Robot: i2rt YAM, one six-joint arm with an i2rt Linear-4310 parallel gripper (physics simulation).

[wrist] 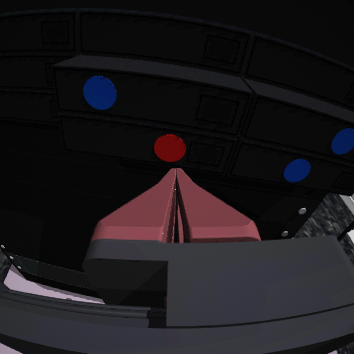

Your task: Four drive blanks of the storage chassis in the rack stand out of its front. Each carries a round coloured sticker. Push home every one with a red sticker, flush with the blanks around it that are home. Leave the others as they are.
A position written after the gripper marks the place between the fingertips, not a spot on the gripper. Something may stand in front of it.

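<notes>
Gripper (175, 176) visible. Rack (247, 106) visible.
</notes>
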